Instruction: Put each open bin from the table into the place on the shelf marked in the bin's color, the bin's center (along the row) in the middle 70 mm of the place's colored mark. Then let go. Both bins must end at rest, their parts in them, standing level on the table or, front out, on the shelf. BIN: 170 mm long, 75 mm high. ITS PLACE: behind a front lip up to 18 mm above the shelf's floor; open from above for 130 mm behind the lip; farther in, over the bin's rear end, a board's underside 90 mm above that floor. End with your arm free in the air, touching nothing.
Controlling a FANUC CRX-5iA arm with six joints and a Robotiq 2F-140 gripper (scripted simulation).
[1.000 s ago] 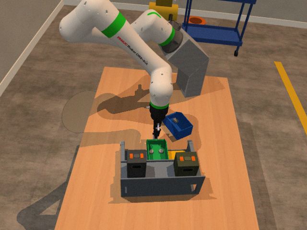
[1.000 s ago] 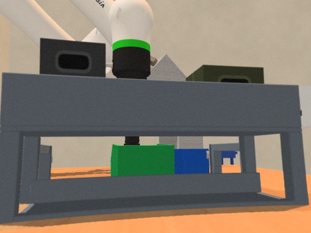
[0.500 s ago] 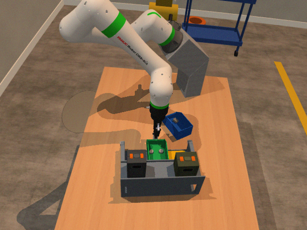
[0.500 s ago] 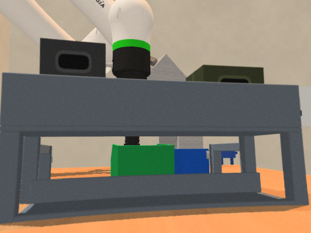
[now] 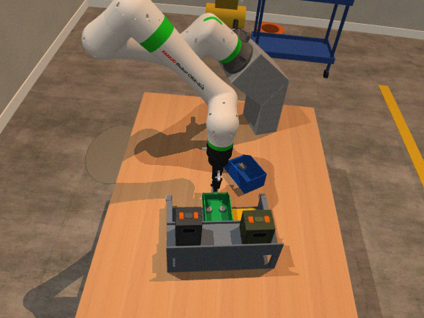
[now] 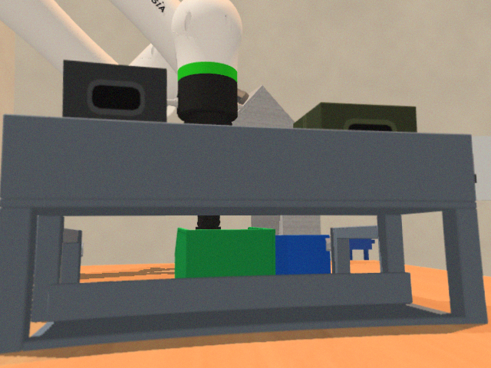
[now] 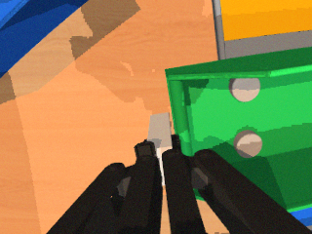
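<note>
Now: the green bin 100 mm ahead of my hand and 20 mm to the left of it. The rest, counted from my hand: black box: 270 mm ahead, 110 mm above, 70 mm to the right; then olive box: 230 mm ahead, 160 mm to the left, 100 mm above; then blue bin: 140 mm behind, 120 mm to the left, 10 mm below.
</note>
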